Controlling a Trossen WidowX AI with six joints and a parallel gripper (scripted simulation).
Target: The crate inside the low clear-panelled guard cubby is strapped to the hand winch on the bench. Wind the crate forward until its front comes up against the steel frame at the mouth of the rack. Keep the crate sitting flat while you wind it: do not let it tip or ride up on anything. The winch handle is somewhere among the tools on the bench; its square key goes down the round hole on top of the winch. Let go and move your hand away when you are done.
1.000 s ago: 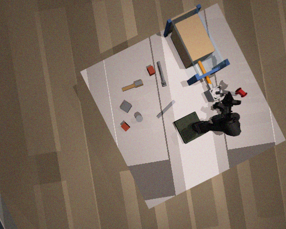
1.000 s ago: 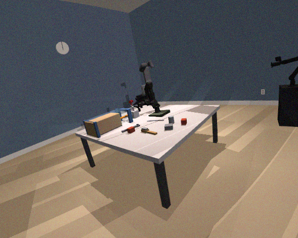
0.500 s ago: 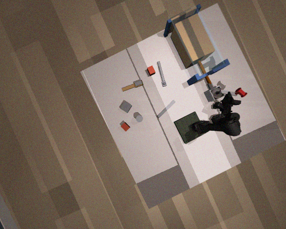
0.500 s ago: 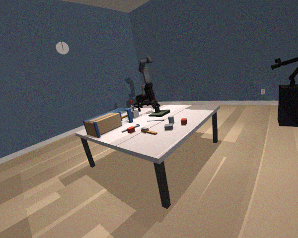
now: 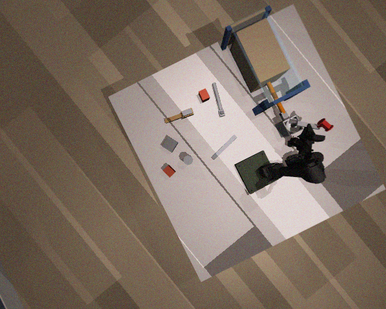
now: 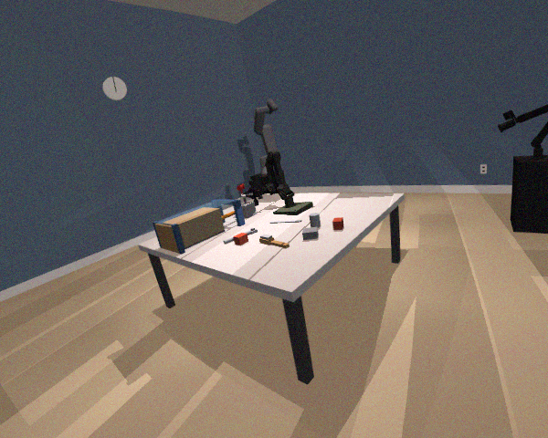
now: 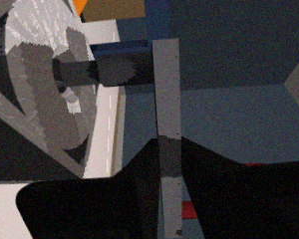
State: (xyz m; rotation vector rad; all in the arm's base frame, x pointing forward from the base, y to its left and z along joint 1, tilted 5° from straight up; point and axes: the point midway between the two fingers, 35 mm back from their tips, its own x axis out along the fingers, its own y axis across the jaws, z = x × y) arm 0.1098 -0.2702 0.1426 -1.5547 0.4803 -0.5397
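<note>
My gripper tip is 10 mm to the left of the winch handle, 10 mm below it and 10 mm past it. Also, from my gripper tip: blue frame 190 mm ahead, 30 mm to the left, 30 mm below; red knob 40 mm to the right, 40 mm behind, 40 mm above; grey winch 110 mm below, 30 mm to the left, 10 mm ahead.
</note>
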